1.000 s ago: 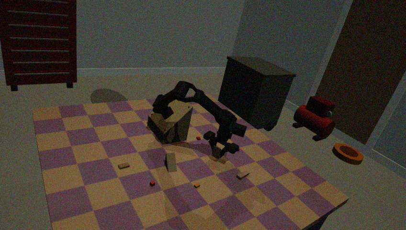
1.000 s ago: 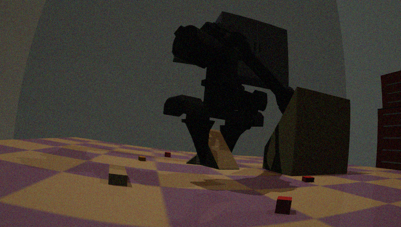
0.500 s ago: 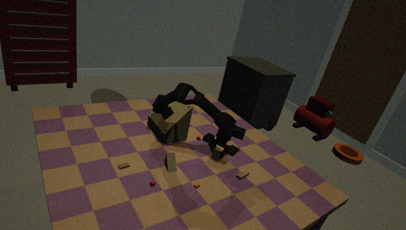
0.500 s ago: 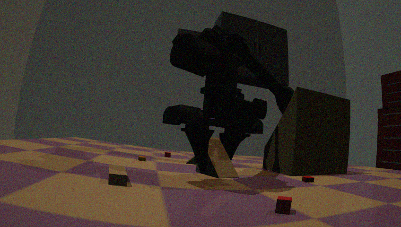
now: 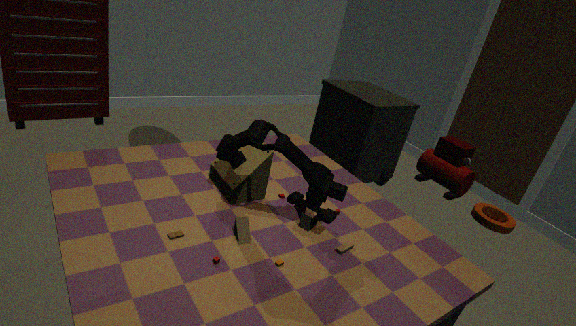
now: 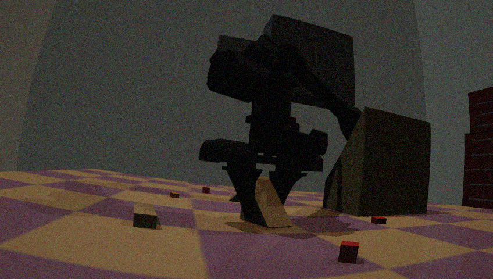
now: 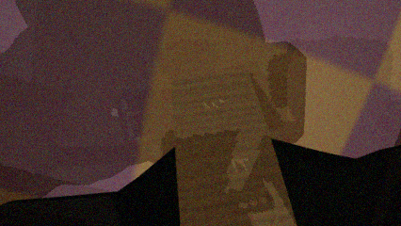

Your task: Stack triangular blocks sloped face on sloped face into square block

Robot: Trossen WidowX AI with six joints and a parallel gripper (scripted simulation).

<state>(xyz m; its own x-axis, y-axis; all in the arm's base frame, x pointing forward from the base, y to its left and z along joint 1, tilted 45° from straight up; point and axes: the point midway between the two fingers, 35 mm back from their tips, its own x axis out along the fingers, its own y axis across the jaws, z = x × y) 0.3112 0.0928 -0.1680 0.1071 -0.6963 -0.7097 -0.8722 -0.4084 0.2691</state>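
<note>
The triangular block lies 10 mm above my gripper tip. Round my gripper tip: orange cube: 190 mm to the right, 160 mm ahead.
</note>
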